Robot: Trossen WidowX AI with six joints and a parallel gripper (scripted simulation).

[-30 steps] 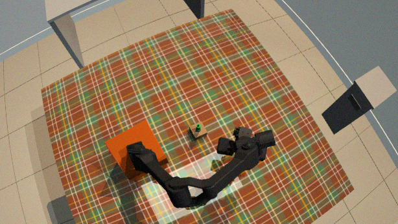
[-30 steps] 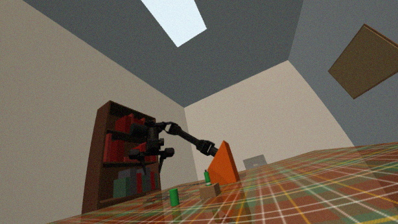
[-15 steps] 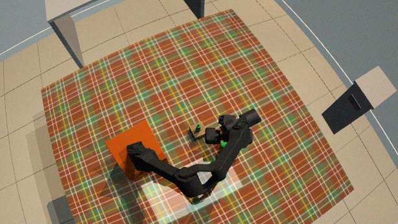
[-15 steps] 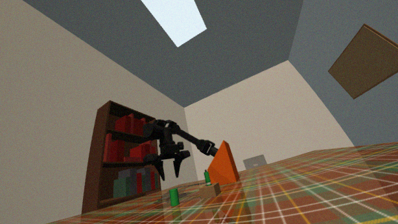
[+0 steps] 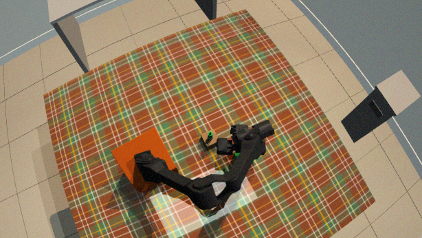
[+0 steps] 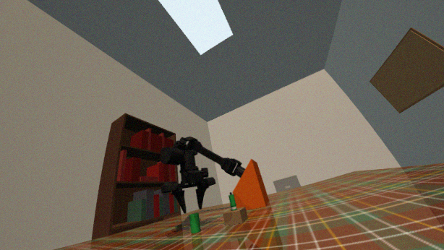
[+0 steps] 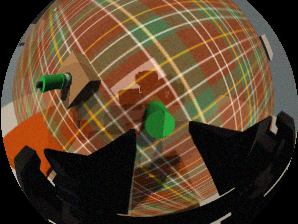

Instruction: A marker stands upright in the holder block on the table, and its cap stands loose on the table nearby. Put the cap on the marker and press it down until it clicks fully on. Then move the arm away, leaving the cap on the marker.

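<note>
Now: gripper tip 3 cm above the green cap. The rest, counted from my gripper tip: brown holder block: 11 cm to the left, 8 cm behind, 4 cm below.
</note>
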